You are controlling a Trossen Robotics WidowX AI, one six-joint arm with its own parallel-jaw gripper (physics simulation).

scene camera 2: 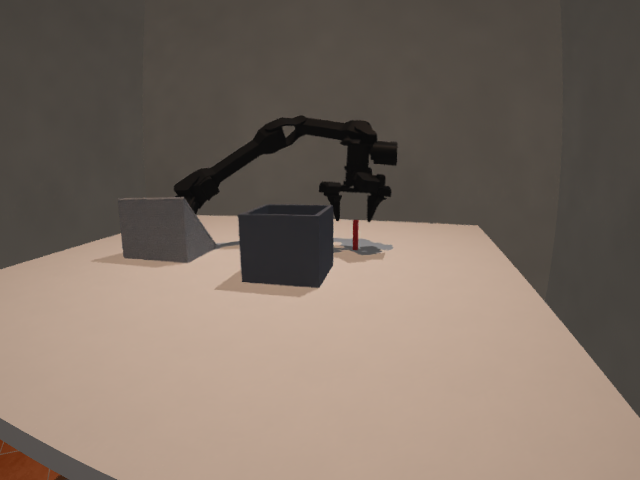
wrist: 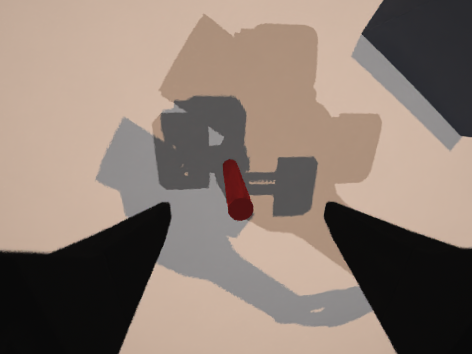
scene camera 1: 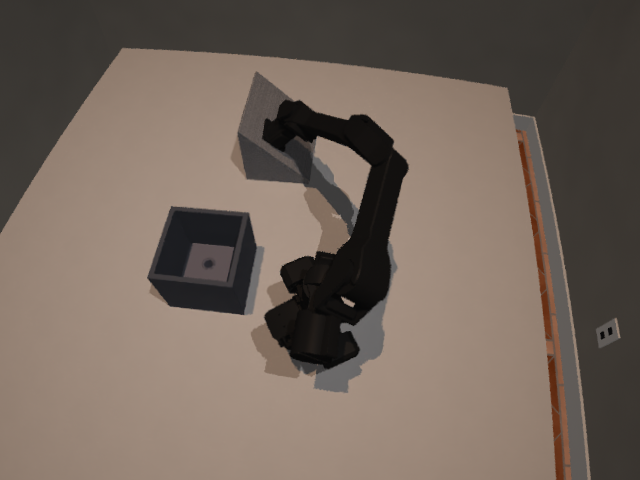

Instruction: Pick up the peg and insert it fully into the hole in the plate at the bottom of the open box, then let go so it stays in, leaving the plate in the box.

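Places are measured from the arm's base along level axes (x left, y back, z up), in metres.
Pixels of known places: gripper, fingertip midpoint: (scene camera 2: 353, 221) (wrist: 248, 209); arm's base at its link origin: (scene camera 2: 179, 218) (scene camera 1: 274, 135).
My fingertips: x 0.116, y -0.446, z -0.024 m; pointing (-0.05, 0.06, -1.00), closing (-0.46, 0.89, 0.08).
Note:
Ahead of a thing's pixels: the offset from my fingertips to its top centre. "spot": to the spot under its first point. Level surfaces: height alone.
A red peg {dx +0.000, dy -0.006, dz +0.004 m} (scene camera 2: 355, 235) (wrist: 237, 191) stands upright on the table; in scene camera 1 it is hidden under the arm. My gripper (scene camera 2: 353, 219) (wrist: 248, 209) is open and points down, with its fingertips about level with or just above the peg's top. In the wrist view the peg's top shows between the two fingertips, slightly left of the middle, and touches neither. The dark open box {dx -0.224, dy +0.123, dz +0.062 m} (scene camera 1: 241, 304) (scene camera 2: 286, 249) (wrist: 425, 65) stands beside the gripper. A pale plate {dx -0.224, dy +0.123, dz -0.015 m} (scene camera 1: 196, 258) lies at the bottom of the box, with a dark round hole {spot: dx -0.228, dy +0.131, dz -0.032 m} (scene camera 1: 208, 263) near its middle.
A grey wedge-shaped block (scene camera 1: 273, 160) (scene camera 2: 154, 228) stands at the arm's base, on the far side of the box from the peg in scene camera 2. The box's walls rise higher than the peg. The table {dz -0.076 m} (scene camera 1: 129, 387) (scene camera 2: 310, 372) carries the arm's shadows around the peg.

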